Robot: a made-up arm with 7 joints.
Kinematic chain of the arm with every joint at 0, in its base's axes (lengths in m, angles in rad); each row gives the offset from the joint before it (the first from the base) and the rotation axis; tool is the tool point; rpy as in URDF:
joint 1: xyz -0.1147 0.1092 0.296 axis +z
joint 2: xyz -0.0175 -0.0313 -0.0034 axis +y
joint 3: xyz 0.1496 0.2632 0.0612 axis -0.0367 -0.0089 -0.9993
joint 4: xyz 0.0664 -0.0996 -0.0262 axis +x
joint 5: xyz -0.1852 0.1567 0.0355 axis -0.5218 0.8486 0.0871
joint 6: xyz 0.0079 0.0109 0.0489 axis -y
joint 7: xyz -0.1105 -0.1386 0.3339 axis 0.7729 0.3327 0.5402
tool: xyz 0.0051 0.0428 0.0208 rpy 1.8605 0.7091 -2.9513
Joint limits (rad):
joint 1: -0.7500..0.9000
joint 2: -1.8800..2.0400
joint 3: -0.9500..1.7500
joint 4: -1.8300..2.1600
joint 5: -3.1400..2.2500
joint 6: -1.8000..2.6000
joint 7: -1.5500..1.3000
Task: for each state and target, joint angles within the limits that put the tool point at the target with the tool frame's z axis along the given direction. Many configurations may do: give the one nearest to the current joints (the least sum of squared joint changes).
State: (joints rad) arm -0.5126 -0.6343 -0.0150 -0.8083 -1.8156 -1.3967 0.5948
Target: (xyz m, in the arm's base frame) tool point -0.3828 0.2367 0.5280 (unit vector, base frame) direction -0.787 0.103 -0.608
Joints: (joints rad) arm -0.0214 -0.9734 -0.7064 -1.0062 -1.8712 -1.6932 0.7647
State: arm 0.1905 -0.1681 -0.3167 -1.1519 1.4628 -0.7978 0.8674
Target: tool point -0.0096 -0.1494 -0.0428 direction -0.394 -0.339 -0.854
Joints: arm -0.6912 0.1393 0.2648 -1.7205 2.2500 -0.1007 1.3000
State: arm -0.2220 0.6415 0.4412 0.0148 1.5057 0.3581 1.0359
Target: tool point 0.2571 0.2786 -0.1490 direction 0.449 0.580 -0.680
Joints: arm -0.2788 1.0297 0.7303 -0.0500 1.8888 0.0015 1.1505
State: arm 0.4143 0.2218 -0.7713 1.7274 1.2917 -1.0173 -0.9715
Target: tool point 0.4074 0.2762 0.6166 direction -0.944 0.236 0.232
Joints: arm -0.2947 0.1103 -0.9396 1.0809 1.0368 -0.4505 -0.4032
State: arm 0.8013 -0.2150 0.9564 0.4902 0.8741 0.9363 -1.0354
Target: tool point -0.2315 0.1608 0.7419 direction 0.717 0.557 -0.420
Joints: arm 0.2325 0.1537 0.5262 0.9176 0.9425 0.8977 -1.0425
